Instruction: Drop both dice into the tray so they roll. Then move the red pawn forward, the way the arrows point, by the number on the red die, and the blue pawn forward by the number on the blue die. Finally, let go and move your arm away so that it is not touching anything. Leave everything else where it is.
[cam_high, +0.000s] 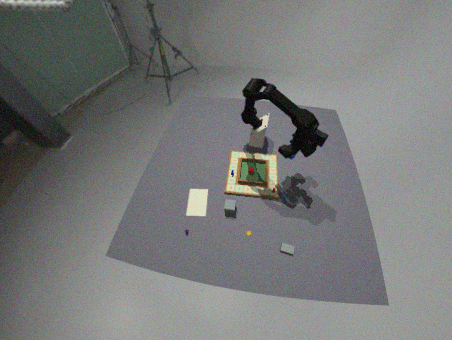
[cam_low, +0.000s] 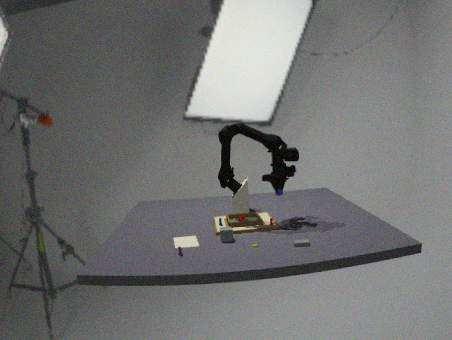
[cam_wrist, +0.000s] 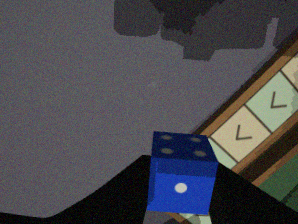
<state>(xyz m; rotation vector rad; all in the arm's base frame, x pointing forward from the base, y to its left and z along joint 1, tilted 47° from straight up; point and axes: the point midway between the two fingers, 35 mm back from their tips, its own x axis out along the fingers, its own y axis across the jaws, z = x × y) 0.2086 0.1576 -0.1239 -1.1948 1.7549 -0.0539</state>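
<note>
Now: the red pawn 16 cm ahead of my gripper tip, 6 cm to the right of it and 10 cm below it. The rest, counted from my gripper tip: small yellow piece (40 cm ahead, 15 cm to the right, 13 cm below); then blue pawn (10 cm ahead, 29 cm to the right, 10 cm below); then white card (30 cm ahead, 44 cm to the right, 13 cm below).
</note>
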